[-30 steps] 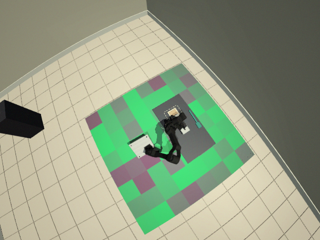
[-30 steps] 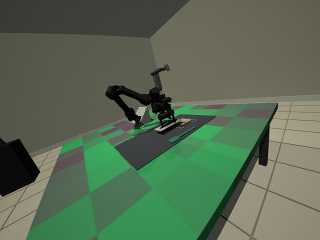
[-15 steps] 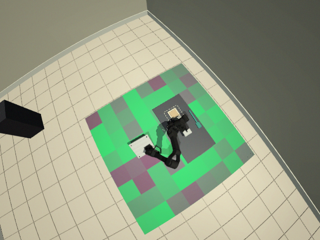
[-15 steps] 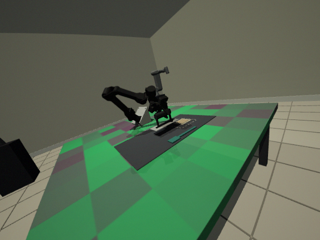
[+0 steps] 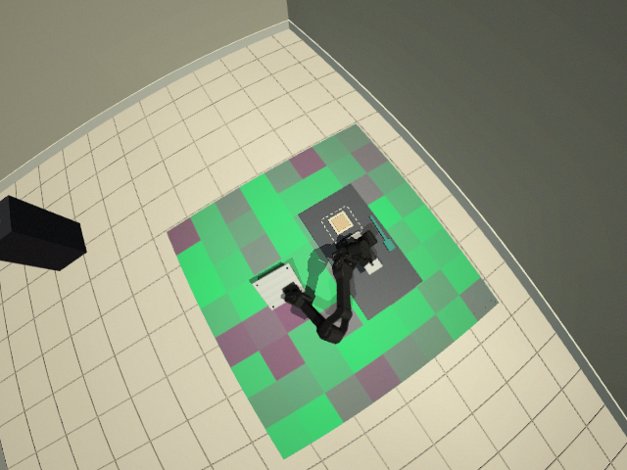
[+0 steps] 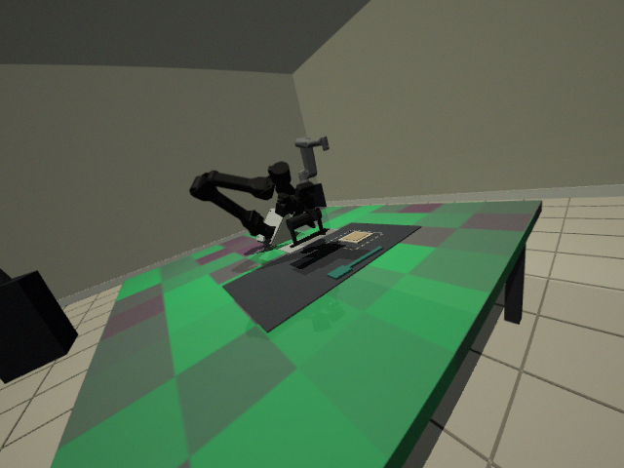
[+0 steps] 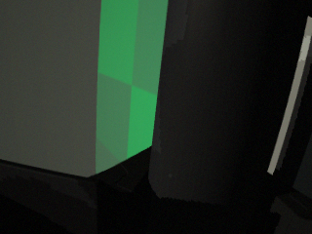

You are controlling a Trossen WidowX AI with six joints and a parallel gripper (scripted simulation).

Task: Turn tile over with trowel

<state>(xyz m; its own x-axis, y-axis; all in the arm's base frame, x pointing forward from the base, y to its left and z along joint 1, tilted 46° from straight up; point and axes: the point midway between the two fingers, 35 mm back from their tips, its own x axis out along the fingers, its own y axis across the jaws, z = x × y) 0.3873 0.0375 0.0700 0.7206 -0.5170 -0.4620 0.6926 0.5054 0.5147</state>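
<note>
My gripper tip is now 140 mm above the dark grey mat, 20 mm to the right of it and 10 mm past it. Round my gripper tip: teal trowel (130 mm ahead, 120 mm below); cream tile (180 mm to the left, 120 mm below, 20 mm behind).
</note>
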